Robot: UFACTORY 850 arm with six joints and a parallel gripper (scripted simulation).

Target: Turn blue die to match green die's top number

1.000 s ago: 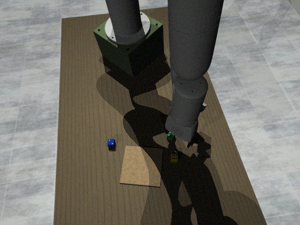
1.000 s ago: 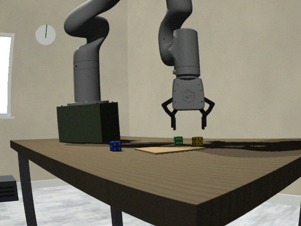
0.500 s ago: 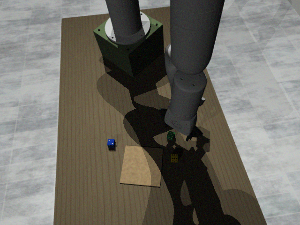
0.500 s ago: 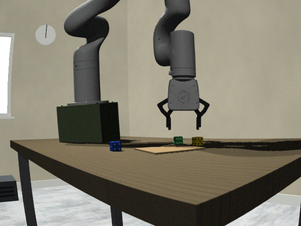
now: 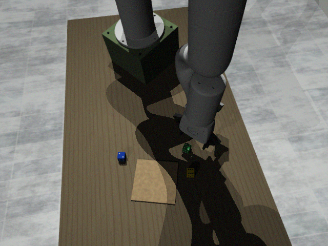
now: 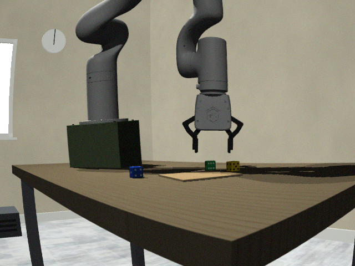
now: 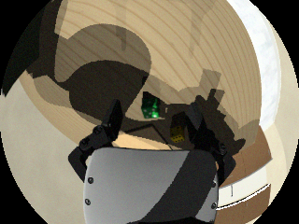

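The green die lies 2 cm ahead of my hand, 2 cm to the right of it and 4 cm below it. The rest, counted from my hand: tan mat: 12 cm ahead, 14 cm to the right, 5 cm below; yellow die: 11 cm ahead, 2 cm to the right, 4 cm below; blue die: 4 cm ahead, 25 cm to the right, 4 cm below.
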